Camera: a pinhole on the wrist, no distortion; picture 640 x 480 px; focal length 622.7 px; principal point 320.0 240.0 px. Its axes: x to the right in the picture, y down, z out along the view. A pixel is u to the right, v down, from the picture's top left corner.
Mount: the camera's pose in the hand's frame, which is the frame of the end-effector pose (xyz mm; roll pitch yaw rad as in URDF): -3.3 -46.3 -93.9 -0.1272 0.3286 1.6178
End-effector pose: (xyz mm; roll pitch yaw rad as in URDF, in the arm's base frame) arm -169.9 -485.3 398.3 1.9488 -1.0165 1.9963
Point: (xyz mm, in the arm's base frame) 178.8 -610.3 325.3
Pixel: outside the picture
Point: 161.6 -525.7 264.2
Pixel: 493 454
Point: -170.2 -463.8 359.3
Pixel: 200 262
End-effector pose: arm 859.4 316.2 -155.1 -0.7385 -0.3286 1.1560
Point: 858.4 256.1 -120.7
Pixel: 97 374
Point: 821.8 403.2 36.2
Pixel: outside the picture
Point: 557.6 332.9 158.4
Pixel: 148 154
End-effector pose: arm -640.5 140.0 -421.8 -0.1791 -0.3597 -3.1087
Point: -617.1 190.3 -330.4
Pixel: 22 117
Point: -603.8 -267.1 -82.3
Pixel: 548 28
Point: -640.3 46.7 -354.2
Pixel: 520 46
